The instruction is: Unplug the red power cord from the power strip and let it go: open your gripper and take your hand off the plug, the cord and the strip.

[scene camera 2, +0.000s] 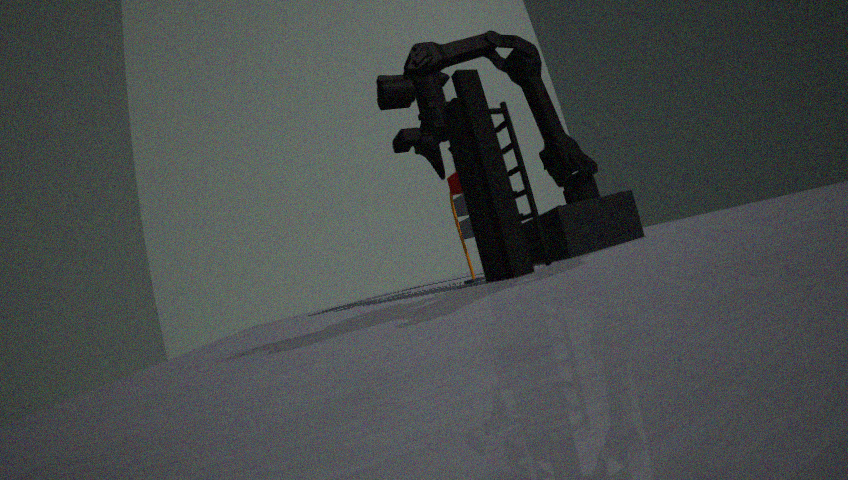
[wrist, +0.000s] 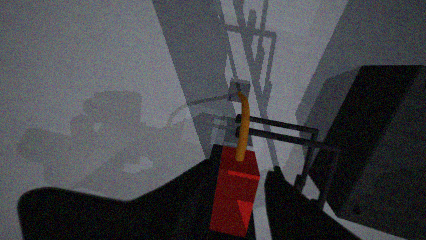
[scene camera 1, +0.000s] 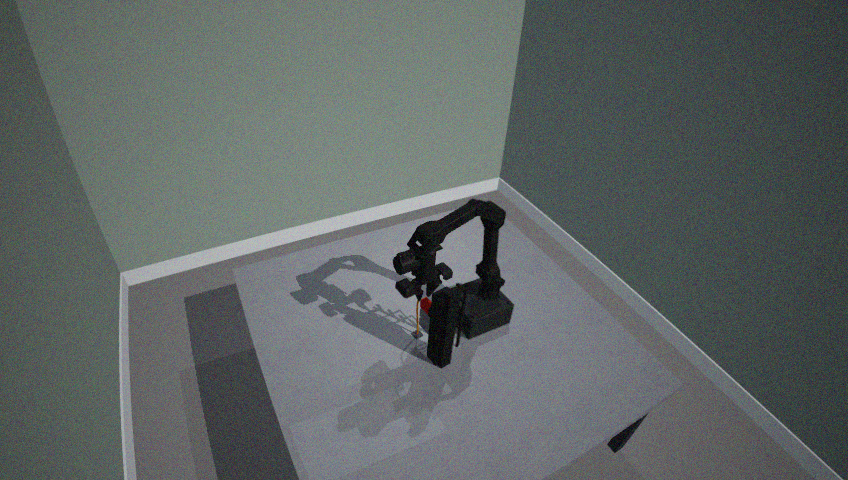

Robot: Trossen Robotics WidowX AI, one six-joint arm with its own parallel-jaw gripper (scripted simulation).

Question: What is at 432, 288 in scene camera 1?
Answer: My gripper.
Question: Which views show my gripper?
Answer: Scene camera 2, the wrist view and scene camera 1: all of them.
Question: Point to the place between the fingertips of my gripper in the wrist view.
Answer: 238, 171
